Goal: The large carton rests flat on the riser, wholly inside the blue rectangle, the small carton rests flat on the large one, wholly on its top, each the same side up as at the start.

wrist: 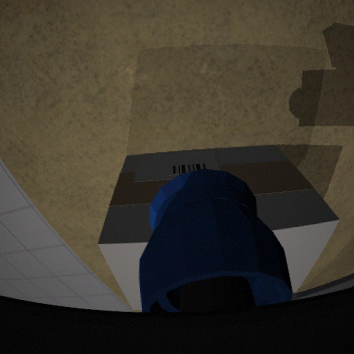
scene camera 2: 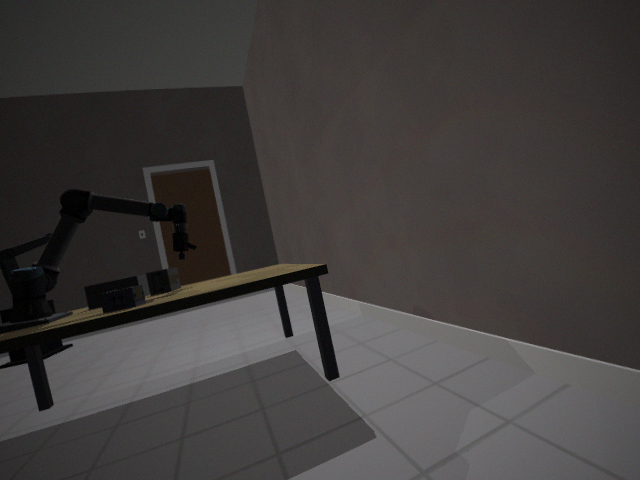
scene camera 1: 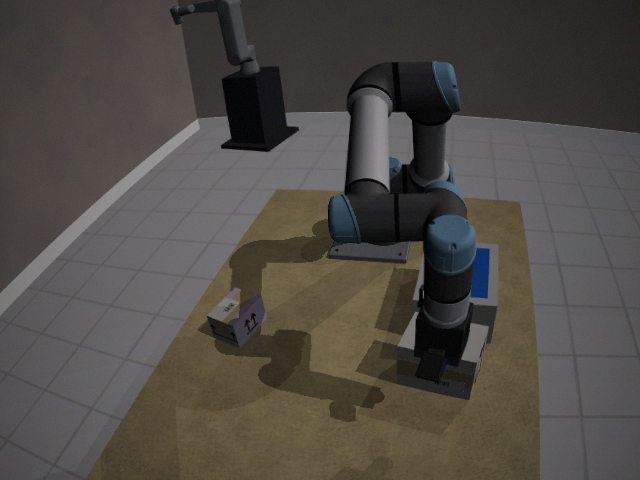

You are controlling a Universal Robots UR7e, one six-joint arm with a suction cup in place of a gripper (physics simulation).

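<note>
The large carton (scene camera 1: 475,345) (scene camera 2: 162,281) (wrist: 311,247) is pale on top, with a brown tape band and a barcode label on one side. It stands flat on the table in front of the riser. The riser (scene camera 1: 494,258) is a grey block with a blue rectangle (scene camera 1: 480,273) on top, partly hidden by the arm. The small carton (scene camera 1: 250,321) (scene camera 2: 119,299) is lilac with arrows and stands on the table at the left in scene camera 1. My gripper (scene camera 1: 445,366) (scene camera 2: 181,255) (wrist: 202,187), a blue suction cup, hangs over the large carton. In scene camera 2 a small gap shows below it; it holds nothing.
The tan table top (scene camera 1: 310,444) (scene camera 2: 248,273) bears the arm's base plate (scene camera 1: 369,253) behind the cartons. Shadows of the arm fall between the cartons. A second arm on a black pedestal (scene camera 1: 255,111) stands on the floor at the back left.
</note>
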